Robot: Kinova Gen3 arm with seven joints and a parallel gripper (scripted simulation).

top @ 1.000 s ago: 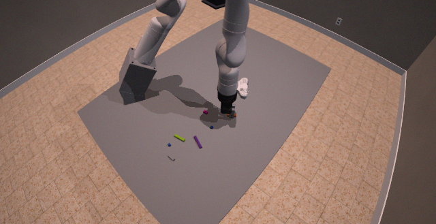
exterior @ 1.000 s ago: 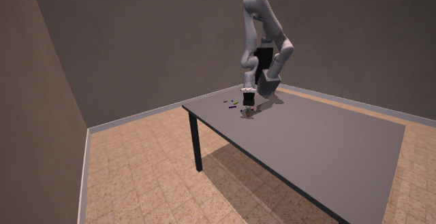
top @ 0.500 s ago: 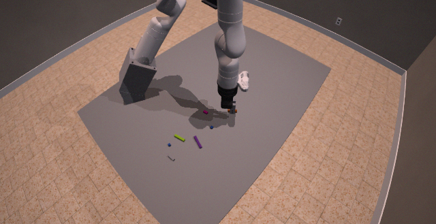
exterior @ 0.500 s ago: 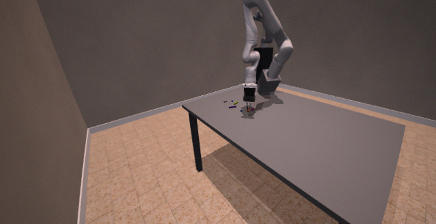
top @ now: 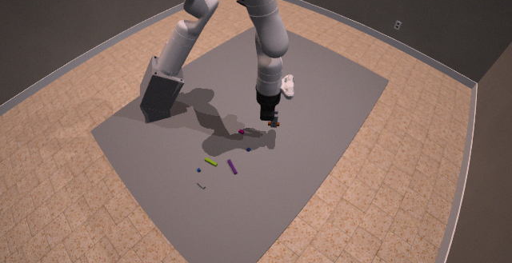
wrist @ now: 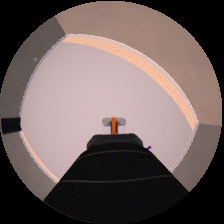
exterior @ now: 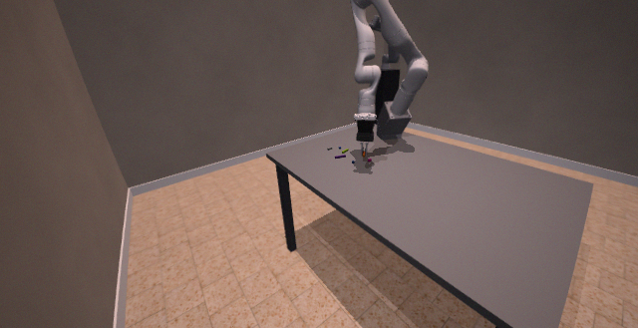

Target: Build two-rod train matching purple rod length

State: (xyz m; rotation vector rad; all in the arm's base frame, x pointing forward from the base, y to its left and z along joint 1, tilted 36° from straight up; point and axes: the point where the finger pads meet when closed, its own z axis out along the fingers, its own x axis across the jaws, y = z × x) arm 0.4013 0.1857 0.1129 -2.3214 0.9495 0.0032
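My hand is 9 cm past the magenta rod, 8 cm to the left of it and 10 cm above it. Also, from my hand: orange rod: 1 cm below; then purple rod: 1 cm ahead, 19 cm to the right, 10 cm below; then lime rod: 5 cm behind, 25 cm to the right, 10 cm below.
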